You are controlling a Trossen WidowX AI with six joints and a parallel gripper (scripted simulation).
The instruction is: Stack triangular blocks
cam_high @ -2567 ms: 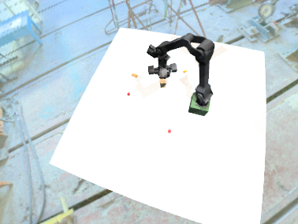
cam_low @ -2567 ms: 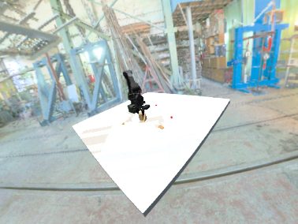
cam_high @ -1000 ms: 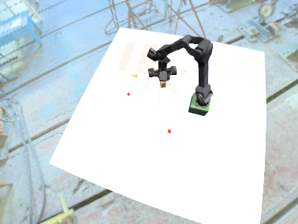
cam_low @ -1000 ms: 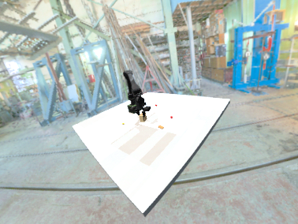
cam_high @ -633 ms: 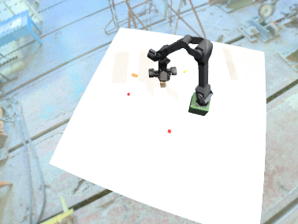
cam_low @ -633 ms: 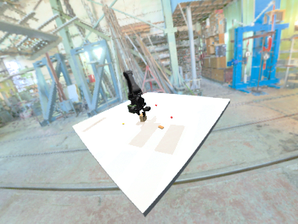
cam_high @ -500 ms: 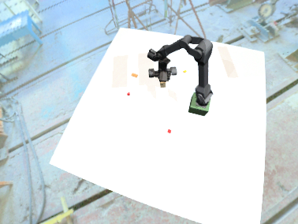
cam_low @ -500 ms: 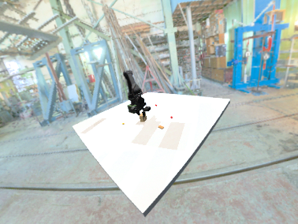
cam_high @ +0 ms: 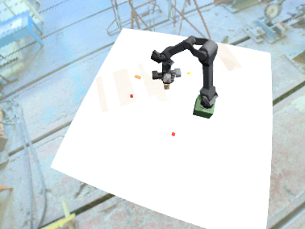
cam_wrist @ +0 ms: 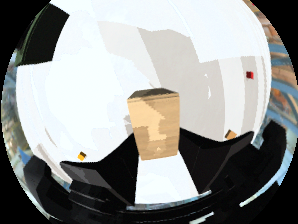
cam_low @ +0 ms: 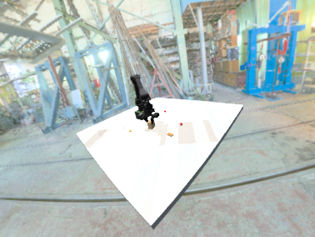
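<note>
Right now the tan triangular block is 1 cm above my gripper tip.
</note>
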